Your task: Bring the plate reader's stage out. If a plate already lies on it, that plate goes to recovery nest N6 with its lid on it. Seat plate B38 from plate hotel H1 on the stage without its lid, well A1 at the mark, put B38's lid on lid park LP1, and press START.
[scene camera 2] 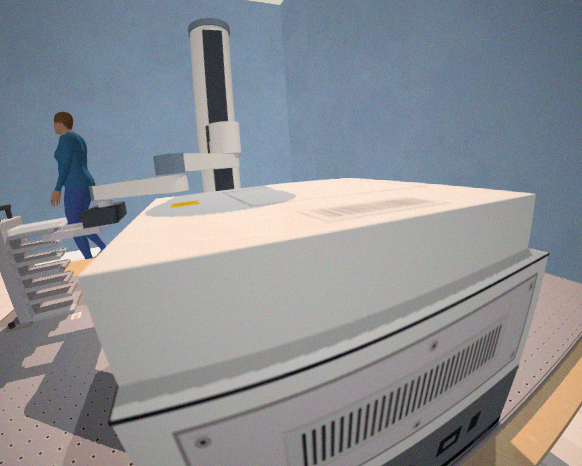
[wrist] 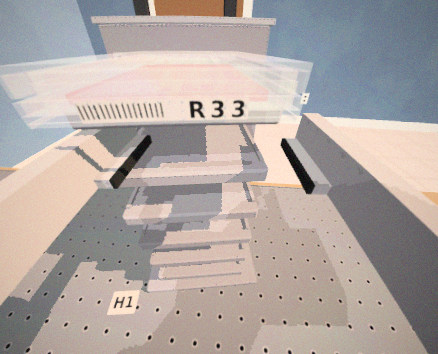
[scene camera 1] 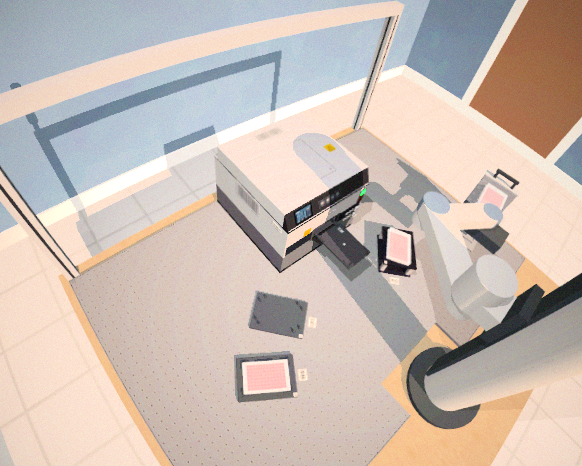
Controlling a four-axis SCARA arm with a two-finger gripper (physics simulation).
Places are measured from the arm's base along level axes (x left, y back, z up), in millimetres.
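Pixels of known places: gripper, fingertip midpoint: (scene camera 2: 51, 234) (wrist: 215, 127); arm's base, link origin: (scene camera 1: 443, 387).
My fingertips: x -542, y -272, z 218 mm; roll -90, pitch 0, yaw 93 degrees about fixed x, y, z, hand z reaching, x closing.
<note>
For each thing: its top centre in the pictures, then the offset to it from my fingertips.
- Plate R33, top centre: (wrist: 181, 53) (scene camera 2: 38, 223) (scene camera 1: 494, 197) dx -16, dy -21, dz +37 mm
- plate reader, top centre: (scene camera 2: 302, 192) (scene camera 1: 294, 156) dx +513, dy -532, dz +80 mm
- bare dark holder, top centre: (scene camera 1: 279, 313) dx +788, dy -232, dz -185 mm
Plate R33 (wrist: 172, 111) (scene camera 1: 492, 195) (scene camera 2: 37, 227), pink under a clear lid, is at the top of hotel H1 (wrist: 200, 175) (scene camera 2: 15, 287). It sits left of centre, high in the wrist view. My gripper (wrist: 215, 127) (scene camera 2: 61, 233) is low at its near end, shut on plate R33, though the contact does not show clearly. Lower shelves show beneath. The plate reader (scene camera 1: 260, 175) (scene camera 2: 325, 300) has its dark stage (scene camera 1: 344, 245) out, with no plate on it. Plate B38 cannot be made out. The nest and lid park labels are too small to read in scene camera 1.
A pink plate (scene camera 1: 399, 246) is on a black stand right of the stage. Another pink plate (scene camera 1: 266, 376) lies in a dark nest at the front. A bare dark holder (scene camera 1: 278, 315) is behind it. The arm's column (scene camera 1: 500, 370) (scene camera 2: 215, 80) stands right; a person (scene camera 2: 72, 160) is behind the hotel.
</note>
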